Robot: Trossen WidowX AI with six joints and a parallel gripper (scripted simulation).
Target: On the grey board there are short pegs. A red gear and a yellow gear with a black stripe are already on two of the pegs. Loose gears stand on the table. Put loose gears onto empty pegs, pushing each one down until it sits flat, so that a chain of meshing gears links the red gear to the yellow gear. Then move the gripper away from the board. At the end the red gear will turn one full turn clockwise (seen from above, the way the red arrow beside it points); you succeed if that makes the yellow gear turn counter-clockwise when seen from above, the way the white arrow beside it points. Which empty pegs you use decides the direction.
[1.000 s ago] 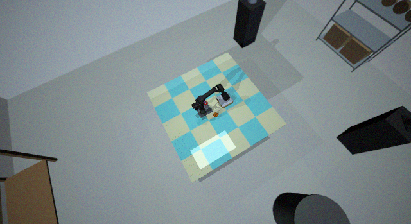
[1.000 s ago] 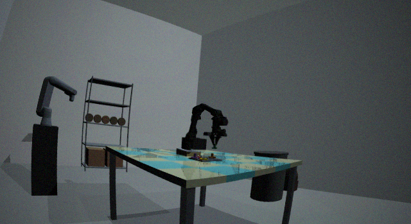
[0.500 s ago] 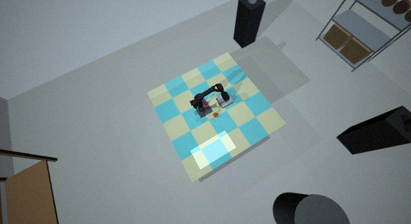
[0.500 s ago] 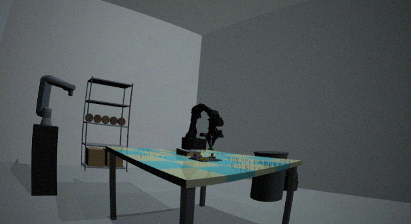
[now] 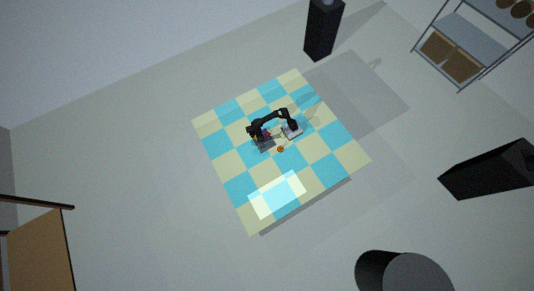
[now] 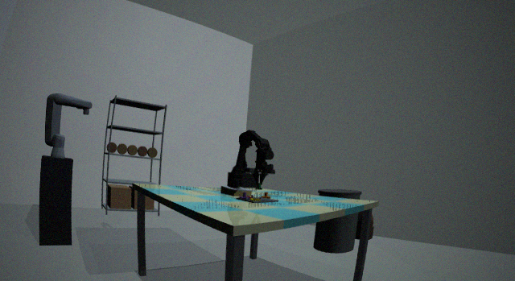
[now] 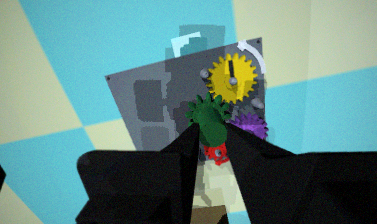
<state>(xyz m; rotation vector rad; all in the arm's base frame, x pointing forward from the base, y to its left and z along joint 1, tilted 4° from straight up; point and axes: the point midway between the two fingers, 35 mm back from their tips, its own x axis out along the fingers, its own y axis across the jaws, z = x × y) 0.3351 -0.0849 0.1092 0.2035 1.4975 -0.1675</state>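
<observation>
Right now my gripper tip is 80 mm above the purple gear, 70 mm past it and 50 mm to the left of it. Round my gripper tip: red gear: 90 mm below, 90 mm behind; then green gear: 10 mm below; then white arrow: 90 mm below, 70 mm to the right, 40 mm ahead.
</observation>
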